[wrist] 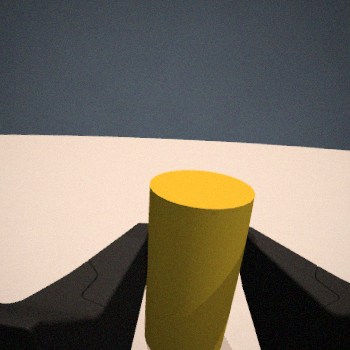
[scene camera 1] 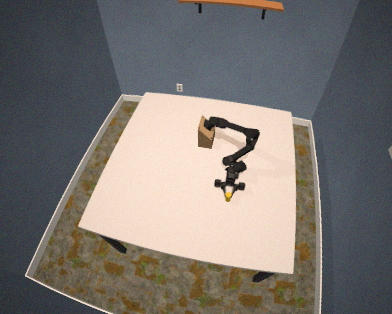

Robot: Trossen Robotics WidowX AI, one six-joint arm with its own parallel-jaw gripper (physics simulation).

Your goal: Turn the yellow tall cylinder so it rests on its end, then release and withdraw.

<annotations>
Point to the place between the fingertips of the gripper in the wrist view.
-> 193,236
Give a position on a yellow tall cylinder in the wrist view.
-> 198,221
</annotations>
